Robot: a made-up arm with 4 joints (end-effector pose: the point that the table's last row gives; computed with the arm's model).
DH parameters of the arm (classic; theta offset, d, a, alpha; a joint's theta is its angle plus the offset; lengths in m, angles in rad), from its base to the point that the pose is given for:
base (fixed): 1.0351 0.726 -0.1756 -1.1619
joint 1: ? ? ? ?
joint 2: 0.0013 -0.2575 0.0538 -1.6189
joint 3: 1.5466 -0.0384 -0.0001 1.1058
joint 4: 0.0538 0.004 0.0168 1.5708
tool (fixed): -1.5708 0.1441 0 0
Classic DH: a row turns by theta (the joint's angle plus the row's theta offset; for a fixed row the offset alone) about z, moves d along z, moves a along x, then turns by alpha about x.
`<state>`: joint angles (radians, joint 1 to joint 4).
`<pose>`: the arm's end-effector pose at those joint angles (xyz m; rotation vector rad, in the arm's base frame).
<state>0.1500 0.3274 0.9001 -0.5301</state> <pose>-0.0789 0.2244 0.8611 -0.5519 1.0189 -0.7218</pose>
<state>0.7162 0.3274 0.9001 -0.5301</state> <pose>-0.1540 0.2414 0.6921 -1.1561 1.0205 -0.6878</pose>
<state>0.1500 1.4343 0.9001 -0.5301</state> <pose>-0.2683 0.2250 0.9701 -0.0939 -0.0167 -0.7231</pose>
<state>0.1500 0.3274 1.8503 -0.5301</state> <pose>-0.0895 0.2766 0.8077 -1.4334 0.5760 -1.0045</pose>
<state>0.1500 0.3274 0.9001 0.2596</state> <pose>-0.1011 0.2830 0.7687 -1.2285 1.2952 -0.2916</pose>
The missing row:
joint 1: -1.339 0.1905 -0.0084 2.0582
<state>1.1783 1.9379 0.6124 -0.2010</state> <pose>-0.4450 0.2151 0.7722 -0.8983 -0.0568 0.1288</pose>
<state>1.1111 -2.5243 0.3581 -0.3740</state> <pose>-0.5308 -0.0737 0.6574 0.3853 -1.3465 0.9701</pose>
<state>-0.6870 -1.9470 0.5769 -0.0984</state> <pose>-0.1701 0.2909 0.7873 -0.4922 2.7816 1.0843</pose>
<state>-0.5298 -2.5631 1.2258 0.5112</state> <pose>-0.3243 0.2776 0.9050 0.8681 -1.3222 -2.0117</pose>
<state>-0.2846 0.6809 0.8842 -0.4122</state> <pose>-0.1068 0.1588 1.0241 -0.0530 0.6939 -0.7466</pose>
